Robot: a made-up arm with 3 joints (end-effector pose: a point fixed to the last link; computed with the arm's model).
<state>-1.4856 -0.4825 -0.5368</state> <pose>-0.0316 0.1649 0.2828 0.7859 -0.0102 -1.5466</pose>
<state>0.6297 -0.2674 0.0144</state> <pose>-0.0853 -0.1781 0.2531 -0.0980 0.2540 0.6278</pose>
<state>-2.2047 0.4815 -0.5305</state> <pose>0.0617 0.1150 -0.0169 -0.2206 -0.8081 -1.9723</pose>
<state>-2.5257 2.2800 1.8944</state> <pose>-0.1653 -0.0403 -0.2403 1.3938 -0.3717 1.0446</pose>
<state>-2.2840 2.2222 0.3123</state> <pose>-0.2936 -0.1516 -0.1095 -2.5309 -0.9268 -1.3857</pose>
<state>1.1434 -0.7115 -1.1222</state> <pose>-0.1198 -0.0859 0.3555 0.5643 1.1242 0.5938</pose>
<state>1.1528 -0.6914 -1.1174</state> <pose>-0.1199 -0.0909 0.3499 0.5680 1.1134 0.6172</pose>
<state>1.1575 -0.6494 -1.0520</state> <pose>-0.1144 -0.1040 0.3356 0.5359 1.0640 0.6806</pose>
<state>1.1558 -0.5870 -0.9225</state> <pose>-0.1015 -0.1234 0.3136 0.4639 0.9688 0.7764</pose>
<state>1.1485 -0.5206 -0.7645</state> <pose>-0.0840 -0.1421 0.2916 0.3702 0.8485 0.8702</pose>
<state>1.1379 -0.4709 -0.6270</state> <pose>-0.0680 -0.1551 0.2773 0.2836 0.7426 0.9328</pose>
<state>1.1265 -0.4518 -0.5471</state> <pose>-0.0590 -0.1608 0.2731 0.2284 0.6862 0.9559</pose>
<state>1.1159 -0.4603 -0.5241</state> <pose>-0.0570 -0.1606 0.2764 0.2066 0.6801 0.9503</pose>
